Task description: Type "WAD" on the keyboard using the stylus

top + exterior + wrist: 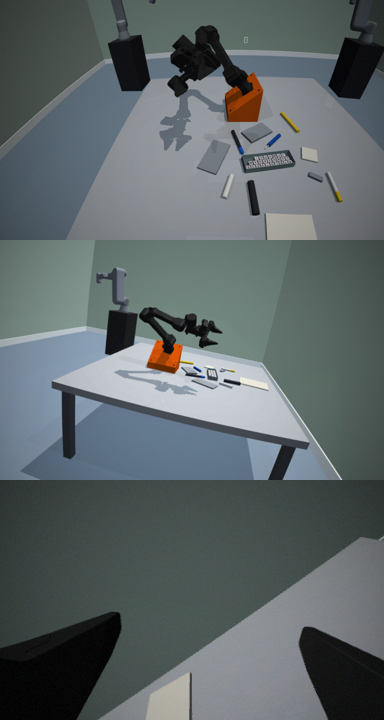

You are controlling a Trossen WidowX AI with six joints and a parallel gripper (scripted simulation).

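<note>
My gripper tip is 320 mm above the D key and 250 mm to the right of it. From my gripper tip the other things lie so: grey stylus tip: 320 mm below, 290 mm to the left, 100 mm behind; white cylinder: 320 mm below, 140 mm to the left, 90 mm ahead; black cylinder: 320 mm below, 220 mm to the left, 130 mm ahead.
</note>
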